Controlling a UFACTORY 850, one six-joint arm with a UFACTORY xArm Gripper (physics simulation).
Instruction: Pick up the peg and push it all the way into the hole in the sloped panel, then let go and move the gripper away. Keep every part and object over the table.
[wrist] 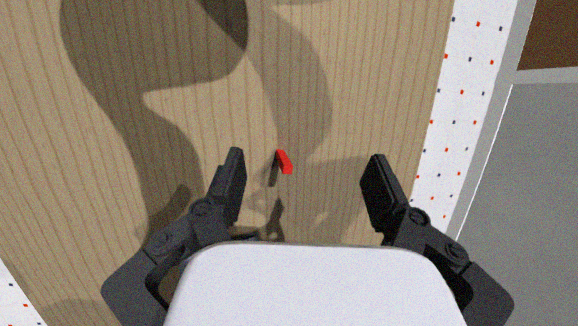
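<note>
The peg [284, 162] is a small red bar near the middle of the wrist view. It appears to stand on the wood-grain surface, with a short dark shadow at its lower left. My gripper [305, 165] is open, with its black fingers wide apart. In this view the peg shows between the two fingertips, nearer the left one, and neither finger touches it. The height of the fingers above the surface is hard to tell. The sloped panel and its hole do not show in this view.
The wood-grain table top [390, 60] carries large arm shadows. A white strip with red and dark dots [462, 75] runs along the right, beside a grey edge [492, 120]. Beyond it lie a grey floor [530, 200] and a brown area [550, 35].
</note>
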